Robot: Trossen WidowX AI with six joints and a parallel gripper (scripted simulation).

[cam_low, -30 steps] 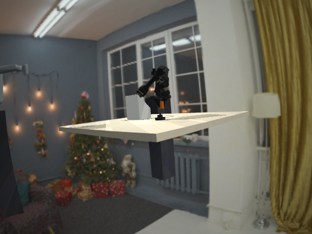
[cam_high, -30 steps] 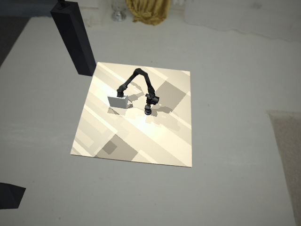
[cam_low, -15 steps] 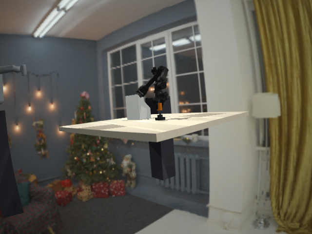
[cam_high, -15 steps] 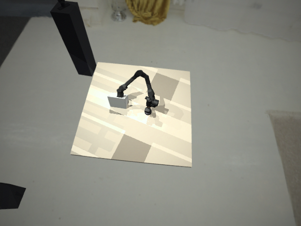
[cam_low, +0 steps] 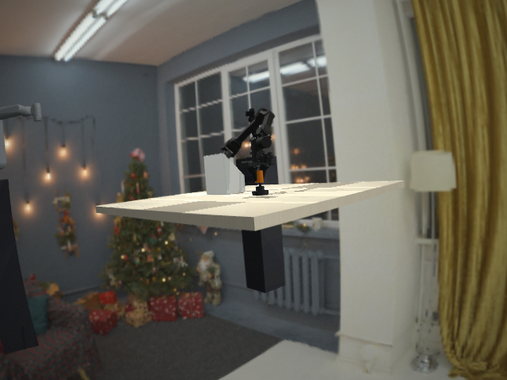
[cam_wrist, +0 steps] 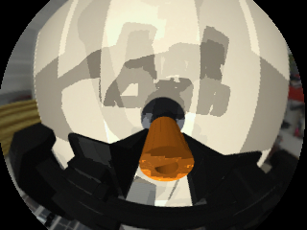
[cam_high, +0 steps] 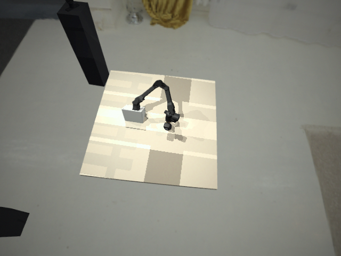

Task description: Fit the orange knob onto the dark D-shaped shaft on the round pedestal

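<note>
Now: gripper tip 2 cm below the orange knob. Round my gripper tip: dark round pedestal (4 cm below).
</note>
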